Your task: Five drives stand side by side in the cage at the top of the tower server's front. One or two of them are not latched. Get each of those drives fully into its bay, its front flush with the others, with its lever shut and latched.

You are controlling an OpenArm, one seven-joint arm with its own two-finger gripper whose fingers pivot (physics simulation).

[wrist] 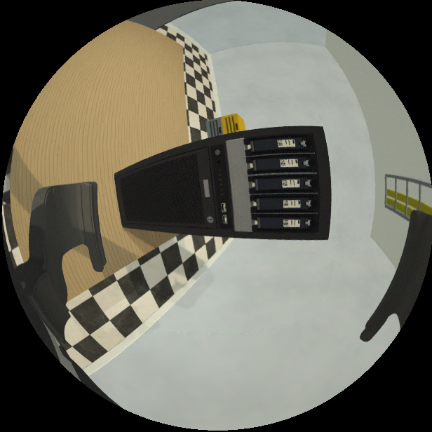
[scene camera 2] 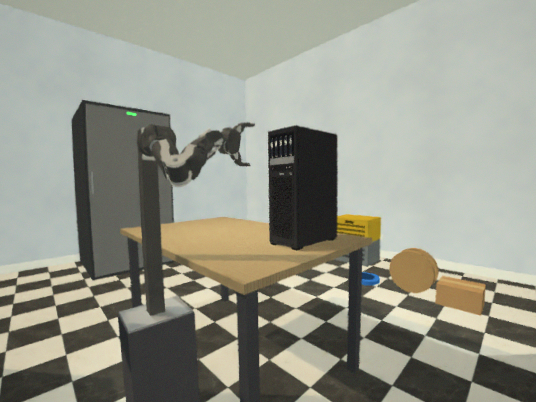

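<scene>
The black tower server [scene camera 2: 317, 190] [wrist: 165, 192] stands upright on the table. Five drives [scene camera 2: 281, 146] sit side by side in the cage at the top of its front. In the wrist view the tower lies sideways, and the drives show as a column: top drive [wrist: 270, 145], second drive [wrist: 270, 164], middle drive [wrist: 270, 184], fourth drive [wrist: 270, 204], bottom drive [wrist: 272, 223]. Their fronts look about level and their levers look folded flat; whether each is latched is too small to tell. My gripper [scene camera 2: 250, 144] [wrist: 211, 264] is open and empty, apart from the tower, in front of the cage.
The wooden table [scene camera 2: 210, 245] [wrist: 100, 100] carries the tower. A grey cabinet [scene camera 2: 120, 190] stands behind the arm. Beyond the table are a yellow box [scene camera 2: 367, 228] [wrist: 233, 123], a blue ring [scene camera 2: 371, 283], a round wooden disc [scene camera 2: 412, 270] and a brown box [scene camera 2: 460, 296] on the floor.
</scene>
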